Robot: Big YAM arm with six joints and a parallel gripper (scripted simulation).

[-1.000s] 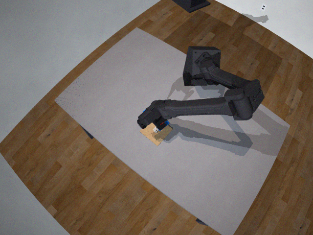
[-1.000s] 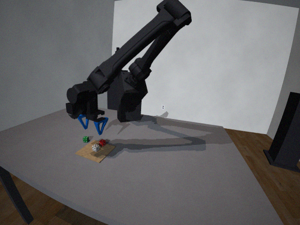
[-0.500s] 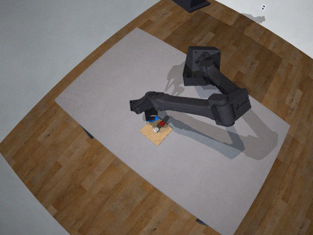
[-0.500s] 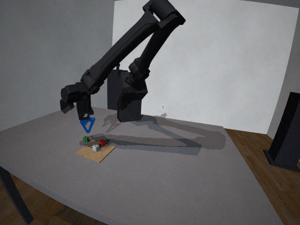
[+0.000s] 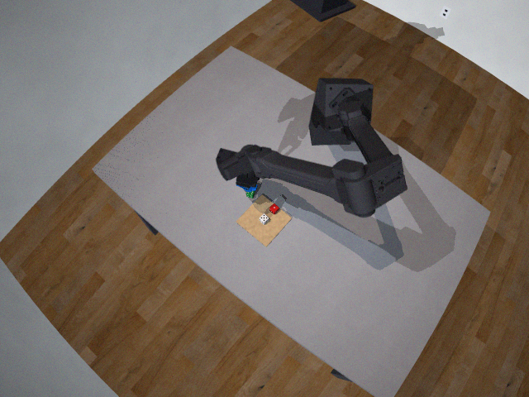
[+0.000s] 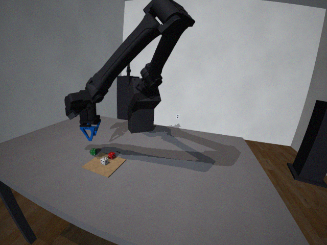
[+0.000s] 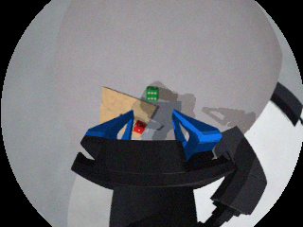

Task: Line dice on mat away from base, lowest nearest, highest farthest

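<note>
Right now the green die is 80 mm below my hand. The rest, counted from my hand: tan mat: 20 mm ahead, 110 mm to the left, 90 mm below; then red die: 30 mm behind, 100 mm to the left, 80 mm below; then white die: 20 mm ahead, 110 mm to the left, 80 mm below.
</note>
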